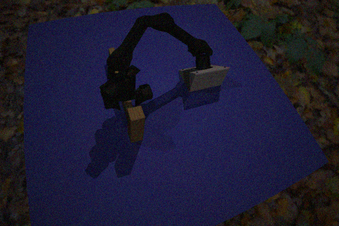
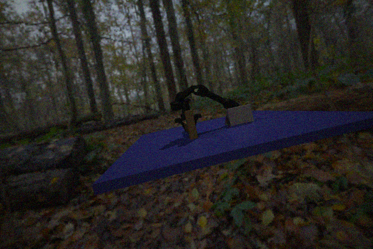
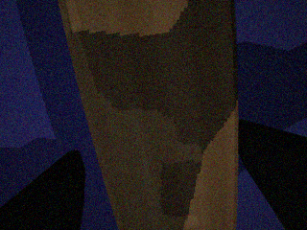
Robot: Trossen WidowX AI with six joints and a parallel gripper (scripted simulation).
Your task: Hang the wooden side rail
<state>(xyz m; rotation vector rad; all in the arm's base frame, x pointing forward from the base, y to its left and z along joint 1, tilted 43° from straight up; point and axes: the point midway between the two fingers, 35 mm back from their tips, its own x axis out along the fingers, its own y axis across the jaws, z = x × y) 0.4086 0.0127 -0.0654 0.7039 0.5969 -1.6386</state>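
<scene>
My gripper tip is now 1 cm short of the wooden headboard post, 11 cm to the right of it and 5 cm below it.
</scene>
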